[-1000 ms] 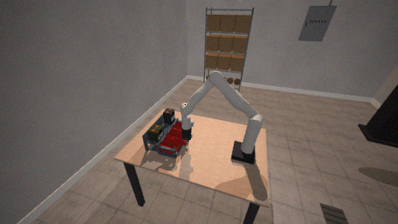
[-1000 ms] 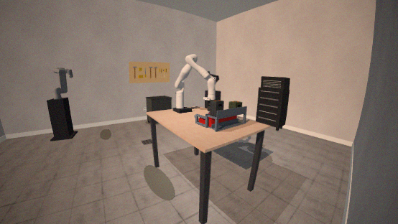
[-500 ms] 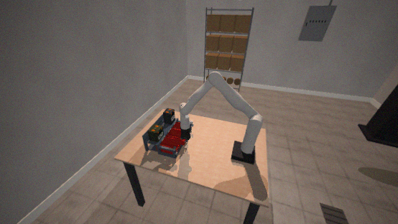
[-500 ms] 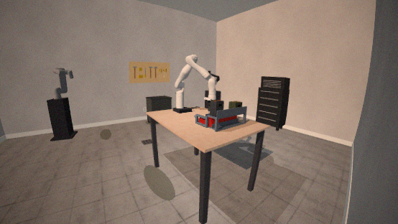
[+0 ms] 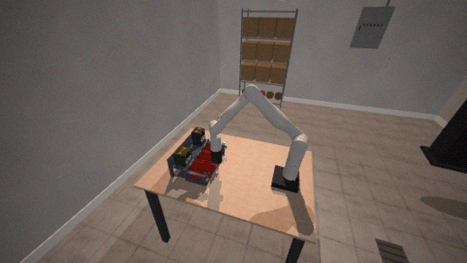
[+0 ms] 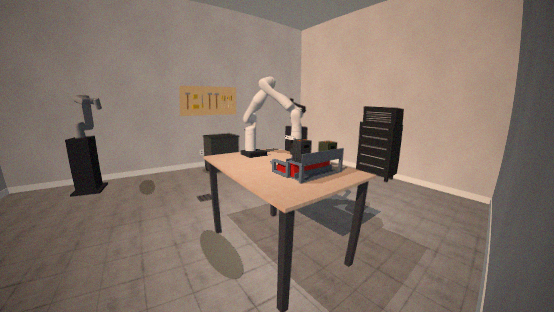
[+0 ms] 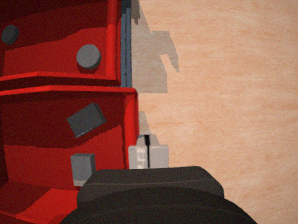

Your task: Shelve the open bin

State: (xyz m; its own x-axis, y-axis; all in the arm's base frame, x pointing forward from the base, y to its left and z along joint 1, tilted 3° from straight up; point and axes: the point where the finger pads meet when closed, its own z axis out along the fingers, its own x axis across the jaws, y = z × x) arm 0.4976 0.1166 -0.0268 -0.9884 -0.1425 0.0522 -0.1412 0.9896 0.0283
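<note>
Right now my hand is 150 mm short of the blue-grey shelf, 30 mm above it and 20 mm to the right of it.
</note>
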